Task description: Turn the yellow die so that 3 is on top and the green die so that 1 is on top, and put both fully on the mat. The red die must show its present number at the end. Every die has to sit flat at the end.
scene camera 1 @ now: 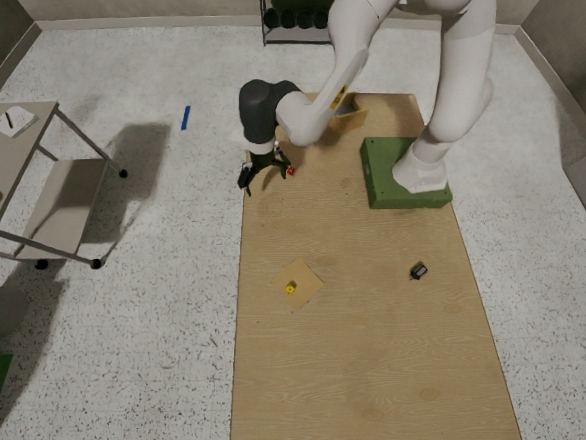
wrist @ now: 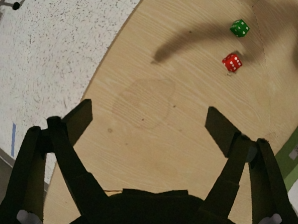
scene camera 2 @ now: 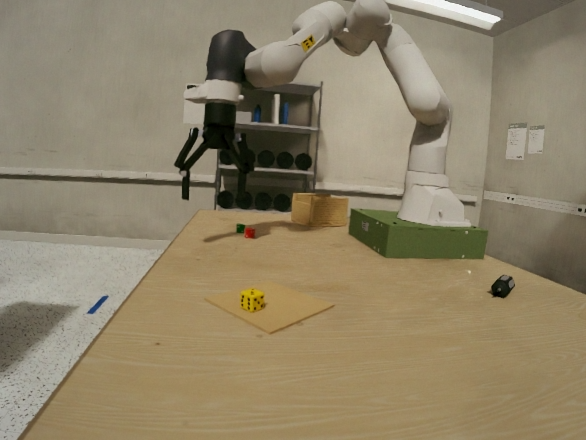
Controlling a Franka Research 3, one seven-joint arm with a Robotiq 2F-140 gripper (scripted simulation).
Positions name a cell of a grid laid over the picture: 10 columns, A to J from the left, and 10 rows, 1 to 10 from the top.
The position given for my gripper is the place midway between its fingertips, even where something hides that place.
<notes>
I see my gripper (scene camera 2: D5) and a wooden box (scene camera 2: F5).
The wooden box shows as well in scene camera 1 (scene camera 1: F3). My gripper is seen too in scene camera 1 (scene camera 1: E5) and in the wrist view (wrist: F6). The wrist view does not show the wooden box: it is out of frame.
</notes>
